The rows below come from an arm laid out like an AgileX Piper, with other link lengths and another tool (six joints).
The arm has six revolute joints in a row. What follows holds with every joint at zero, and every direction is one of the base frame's. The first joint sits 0.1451 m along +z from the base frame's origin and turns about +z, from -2.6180 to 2.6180 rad. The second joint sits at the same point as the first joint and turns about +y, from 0.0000 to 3.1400 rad. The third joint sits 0.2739 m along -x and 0.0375 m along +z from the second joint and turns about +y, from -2.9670 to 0.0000 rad. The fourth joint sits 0.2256 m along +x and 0.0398 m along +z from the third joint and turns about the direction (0.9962, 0, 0.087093), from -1.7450 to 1.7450 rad. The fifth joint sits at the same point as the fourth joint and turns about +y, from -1.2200 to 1.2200 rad. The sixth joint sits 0.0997 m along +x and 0.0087 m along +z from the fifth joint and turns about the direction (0.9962, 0, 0.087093), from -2.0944 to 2.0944 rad. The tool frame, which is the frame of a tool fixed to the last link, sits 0.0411 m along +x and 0.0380 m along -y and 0.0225 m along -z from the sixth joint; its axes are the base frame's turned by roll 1.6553, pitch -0.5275 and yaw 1.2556 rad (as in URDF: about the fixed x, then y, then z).
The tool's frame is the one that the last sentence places.
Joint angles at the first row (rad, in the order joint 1, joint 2, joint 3, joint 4, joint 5, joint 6):
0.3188, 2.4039, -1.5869, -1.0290, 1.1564, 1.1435
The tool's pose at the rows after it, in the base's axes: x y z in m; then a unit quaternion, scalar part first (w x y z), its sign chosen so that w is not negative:
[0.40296 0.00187 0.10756 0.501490 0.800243 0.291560 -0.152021]
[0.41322 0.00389 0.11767 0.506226 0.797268 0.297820 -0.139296]
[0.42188 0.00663 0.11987 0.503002 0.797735 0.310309 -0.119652]
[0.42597 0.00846 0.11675 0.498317 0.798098 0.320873 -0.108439]
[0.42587 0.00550 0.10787 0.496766 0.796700 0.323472 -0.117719]
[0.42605 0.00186 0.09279 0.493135 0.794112 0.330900 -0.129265]
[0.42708 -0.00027 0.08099 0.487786 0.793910 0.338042 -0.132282]
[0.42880 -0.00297 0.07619 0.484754 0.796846 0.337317 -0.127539]
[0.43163 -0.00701 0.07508 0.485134 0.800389 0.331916 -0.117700]
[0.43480 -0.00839 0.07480 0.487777 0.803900 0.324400 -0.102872]
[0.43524 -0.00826 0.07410 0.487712 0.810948 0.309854 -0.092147]
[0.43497 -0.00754 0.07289 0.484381 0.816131 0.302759 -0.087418]
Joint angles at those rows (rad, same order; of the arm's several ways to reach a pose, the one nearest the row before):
0.3188, 2.4039, -1.6477, -1.0680, 1.1584, 1.1115
0.3189, 2.4039, -1.6983, -1.0712, 1.1606, 1.0683
0.3188, 2.4039, -1.7217, -1.0723, 1.1259, 1.0464
0.3189, 2.4072, -1.7239, -1.0723, 1.0939, 1.0406
0.3119, 2.4288, -1.7247, -1.0723, 1.0905, 1.0407
0.3027, 2.4635, -1.7247, -1.0734, 1.0767, 1.0407
0.2955, 2.4880, -1.7247, -1.0734, 1.0544, 1.0425
0.2870, 2.4963, -1.7247, -1.0786, 1.0349, 1.0541
0.2758, 2.4973, -1.7247, -1.0943, 1.0159, 1.0748
0.2711, 2.4973, -1.7247, -1.1179, 0.9980, 1.1096
0.2703, 2.4973, -1.7247, -1.1295, 0.9936, 1.1528
0.2703, 2.4974, -1.7248, -1.1269, 0.9896, 1.1719

